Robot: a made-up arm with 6 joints. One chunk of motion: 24 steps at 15 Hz.
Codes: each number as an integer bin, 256 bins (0 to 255) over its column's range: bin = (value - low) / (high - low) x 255, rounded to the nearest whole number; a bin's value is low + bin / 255 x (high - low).
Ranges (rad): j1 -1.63..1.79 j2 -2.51..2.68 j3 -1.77..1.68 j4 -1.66..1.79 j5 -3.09..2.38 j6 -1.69..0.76
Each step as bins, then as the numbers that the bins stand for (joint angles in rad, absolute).
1 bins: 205 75 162 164 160 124
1 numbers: 1.1194 -0.9835 0.4218 0.5588 0.3422 -0.4986
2 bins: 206 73 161 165 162 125
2 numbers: 1.1328 -1.0242 0.4082 0.5724 0.3851 -0.4890
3 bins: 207 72 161 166 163 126
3 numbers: 1.1462 -1.0446 0.4082 0.5859 0.4065 -0.4794
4 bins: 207 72 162 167 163 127
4 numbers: 1.1462 -1.0446 0.4218 0.5994 0.4065 -0.4698
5 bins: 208 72 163 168 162 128
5 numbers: 1.1596 -1.0446 0.4353 0.6129 0.3851 -0.4602
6 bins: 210 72 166 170 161 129
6 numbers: 1.1865 -1.0446 0.4759 0.6400 0.3636 -0.4506
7 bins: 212 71 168 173 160 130
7 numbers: 1.2133 -1.0649 0.5029 0.6806 0.3422 -0.4410
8 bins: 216 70 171 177 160 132
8 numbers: 1.2669 -1.0853 0.5435 0.7347 0.3422 -0.4218
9 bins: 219 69 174 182 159 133
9 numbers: 1.3072 -1.1056 0.5841 0.8024 0.3207 -0.4122
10 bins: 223 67 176 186 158 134
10 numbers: 1.3608 -1.1464 0.6112 0.8565 0.2993 -0.4025
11 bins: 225 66 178 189 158 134
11 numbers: 1.3876 -1.1667 0.6382 0.8971 0.2993 -0.4025
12 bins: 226 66 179 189 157 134
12 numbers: 1.4011 -1.1667 0.6518 0.8971 0.2778 -0.4025
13 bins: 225 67 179 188 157 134
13 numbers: 1.3876 -1.1464 0.6518 0.8835 0.2778 -0.4025
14 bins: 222 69 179 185 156 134
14 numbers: 1.3474 -1.1056 0.6518 0.8429 0.2564 -0.4025
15 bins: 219 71 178 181 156 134
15 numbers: 1.3072 -1.0649 0.6382 0.7888 0.2564 -0.4025
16 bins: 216 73 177 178 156 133
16 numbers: 1.2669 -1.0242 0.6247 0.7482 0.2564 -0.4122
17 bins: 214 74 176 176 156 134
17 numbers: 1.2401 -1.0039 0.6112 0.7212 0.2564 -0.4025
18 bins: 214 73 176 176 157 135
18 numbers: 1.2401 -1.0242 0.6112 0.7212 0.2778 -0.3929
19 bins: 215 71 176 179 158 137
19 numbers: 1.2535 -1.0649 0.6112 0.7618 0.2993 -0.3737
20 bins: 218 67 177 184 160 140
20 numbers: 1.2938 -1.1464 0.6247 0.8294 0.3422 -0.3449
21 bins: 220 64 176 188 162 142
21 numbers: 1.3206 -1.2074 0.6112 0.8835 0.3851 -0.3257
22 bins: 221 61 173 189 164 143
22 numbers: 1.3340 -1.2685 0.5706 0.8971 0.4280 -0.3161
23 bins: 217 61 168 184 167 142
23 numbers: 1.2804 -1.2685 0.5029 0.8294 0.4923 -0.3257
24 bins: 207 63 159 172 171 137
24 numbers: 1.1462 -1.2278 0.3812 0.6671 0.5781 -0.3737
